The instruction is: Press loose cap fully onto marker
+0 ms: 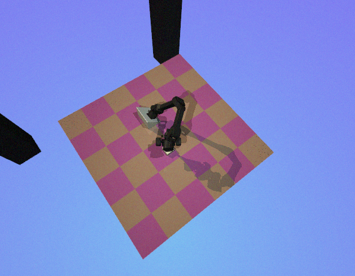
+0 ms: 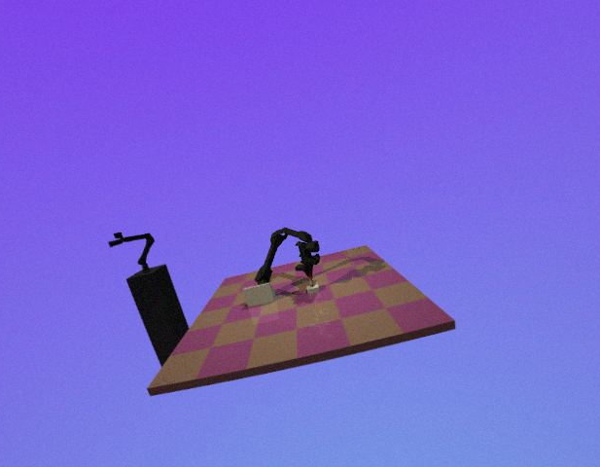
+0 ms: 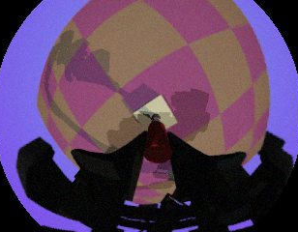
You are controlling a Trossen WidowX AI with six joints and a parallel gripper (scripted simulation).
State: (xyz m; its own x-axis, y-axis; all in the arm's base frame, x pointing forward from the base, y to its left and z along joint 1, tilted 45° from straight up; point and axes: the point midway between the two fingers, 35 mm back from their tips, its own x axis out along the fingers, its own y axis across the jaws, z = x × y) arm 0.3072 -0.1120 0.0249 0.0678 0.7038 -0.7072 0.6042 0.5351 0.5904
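Now: the pale holder block 80 mm below my gripper tip. Also, from my gripper tip: red cap 10 mm above.
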